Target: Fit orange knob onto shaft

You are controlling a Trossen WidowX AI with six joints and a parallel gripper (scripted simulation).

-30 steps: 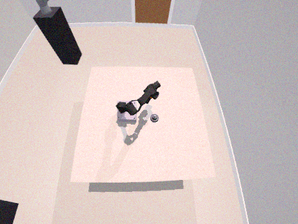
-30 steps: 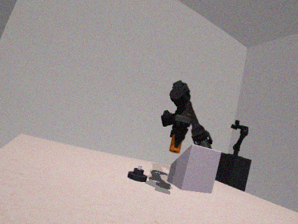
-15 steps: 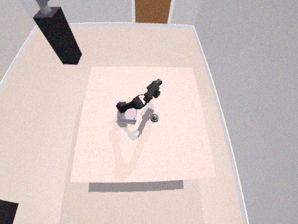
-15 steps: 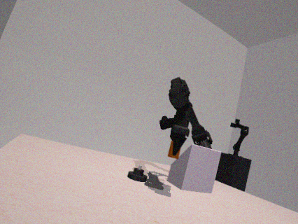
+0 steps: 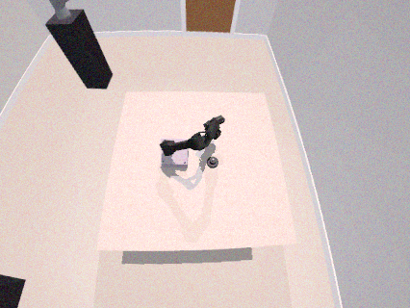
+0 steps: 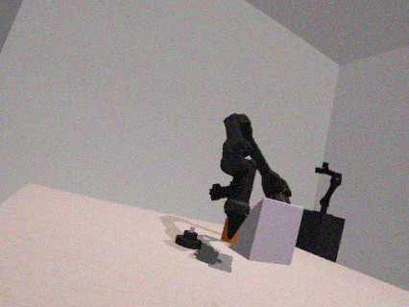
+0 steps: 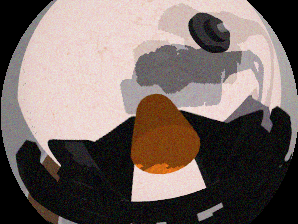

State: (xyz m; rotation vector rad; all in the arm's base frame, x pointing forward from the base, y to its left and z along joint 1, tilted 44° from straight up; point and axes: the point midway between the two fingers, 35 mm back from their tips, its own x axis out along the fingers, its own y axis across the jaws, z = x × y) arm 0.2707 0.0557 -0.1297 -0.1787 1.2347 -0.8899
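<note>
Right now my gripper tip is 40 mm short of the round pedestal, 160 mm to the left of it and 40 mm above it. Also, from my gripper tip: orange knob 30 mm above.
</note>
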